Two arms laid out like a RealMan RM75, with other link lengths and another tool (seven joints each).
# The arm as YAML. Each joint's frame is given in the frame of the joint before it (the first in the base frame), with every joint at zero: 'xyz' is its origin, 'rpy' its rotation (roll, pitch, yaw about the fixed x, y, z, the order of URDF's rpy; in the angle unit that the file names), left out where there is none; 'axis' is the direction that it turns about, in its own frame. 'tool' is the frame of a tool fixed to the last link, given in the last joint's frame.
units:
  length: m
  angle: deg
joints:
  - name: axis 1
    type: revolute
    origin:
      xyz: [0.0, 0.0, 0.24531]
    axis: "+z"
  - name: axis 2
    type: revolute
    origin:
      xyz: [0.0, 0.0, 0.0]
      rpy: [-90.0, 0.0, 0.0]
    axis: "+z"
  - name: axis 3
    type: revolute
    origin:
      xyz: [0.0, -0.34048, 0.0]
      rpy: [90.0, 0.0, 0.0]
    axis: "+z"
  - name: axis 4
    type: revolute
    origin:
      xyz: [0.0, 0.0, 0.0]
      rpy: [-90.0, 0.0, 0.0]
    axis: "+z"
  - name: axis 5
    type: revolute
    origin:
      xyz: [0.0, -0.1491, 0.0]
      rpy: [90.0, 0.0, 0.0]
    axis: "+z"
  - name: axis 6
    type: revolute
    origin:
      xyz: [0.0, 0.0, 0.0]
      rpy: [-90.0, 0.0, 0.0]
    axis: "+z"
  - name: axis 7
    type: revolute
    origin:
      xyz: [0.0, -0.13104, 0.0]
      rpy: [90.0, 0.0, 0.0]
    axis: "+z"
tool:
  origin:
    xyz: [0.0, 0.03, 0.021]
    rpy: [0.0, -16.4, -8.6]
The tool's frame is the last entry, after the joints.
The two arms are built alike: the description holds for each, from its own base.
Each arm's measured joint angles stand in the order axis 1, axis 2, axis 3, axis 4, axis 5, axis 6, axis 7.
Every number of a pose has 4 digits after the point.
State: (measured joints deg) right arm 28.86 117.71 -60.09 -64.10 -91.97 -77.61 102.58; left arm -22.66 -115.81 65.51 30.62 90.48 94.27 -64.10
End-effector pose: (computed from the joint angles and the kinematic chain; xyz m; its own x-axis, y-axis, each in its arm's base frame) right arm 0.1933 0.3316 -0.0014 0.6117 0.0617 -0.7887 -0.3188 -0.8932 -0.3171; left arm -0.2815 0.2282 -0.0537 0.8619 0.3825 0.3329 0.3802 -0.9219 0.0749
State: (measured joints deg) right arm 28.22 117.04 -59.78 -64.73 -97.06 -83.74 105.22; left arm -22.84 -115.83 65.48 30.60 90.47 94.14 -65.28
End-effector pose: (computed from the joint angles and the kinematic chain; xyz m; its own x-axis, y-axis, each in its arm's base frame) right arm 0.2063 0.3155 -0.0059 0.6705 -0.0223 -0.7416 -0.2977 -0.9236 -0.2414; left arm -0.2804 0.2295 -0.0535 0.8550 0.3990 0.3314 0.3940 -0.9152 0.0853
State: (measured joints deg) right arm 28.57 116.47 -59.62 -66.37 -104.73 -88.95 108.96; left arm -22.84 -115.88 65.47 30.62 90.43 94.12 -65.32
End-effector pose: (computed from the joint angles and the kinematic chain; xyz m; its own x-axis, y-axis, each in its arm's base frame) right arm 0.2190 0.3053 -0.0104 0.7536 -0.1073 -0.6485 -0.2897 -0.9398 -0.1811; left arm -0.2801 0.2296 -0.0537 0.8543 0.3995 0.3325 0.3945 -0.9149 0.0855
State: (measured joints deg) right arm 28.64 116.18 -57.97 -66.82 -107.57 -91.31 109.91; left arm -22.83 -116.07 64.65 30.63 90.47 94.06 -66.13
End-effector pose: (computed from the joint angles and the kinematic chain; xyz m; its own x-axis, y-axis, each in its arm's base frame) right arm 0.2259 0.3030 -0.0074 0.7743 -0.1342 -0.6184 -0.3004 -0.9381 -0.1726; left arm -0.2790 0.2311 -0.0534 0.8438 0.4139 0.3416 0.4102 -0.9079 0.0867
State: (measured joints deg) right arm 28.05 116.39 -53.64 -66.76 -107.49 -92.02 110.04; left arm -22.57 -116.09 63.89 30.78 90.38 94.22 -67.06
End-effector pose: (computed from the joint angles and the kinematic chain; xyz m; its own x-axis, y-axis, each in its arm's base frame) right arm 0.2301 0.3055 0.0020 0.7443 -0.1372 -0.6536 -0.3464 -0.9161 -0.2021; left arm -0.2790 0.2316 -0.0515 0.8319 0.4298 0.3511 0.4273 -0.8997 0.0889
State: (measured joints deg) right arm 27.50 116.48 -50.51 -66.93 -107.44 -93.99 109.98; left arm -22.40 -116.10 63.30 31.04 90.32 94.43 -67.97
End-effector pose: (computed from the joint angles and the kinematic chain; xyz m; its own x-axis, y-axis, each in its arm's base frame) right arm 0.2337 0.3027 0.0090 0.7250 -0.1412 -0.6741 -0.3674 -0.9072 -0.2050; left arm -0.2787 0.2321 -0.0498 0.8225 0.4417 0.3584 0.4396 -0.8934 0.0923
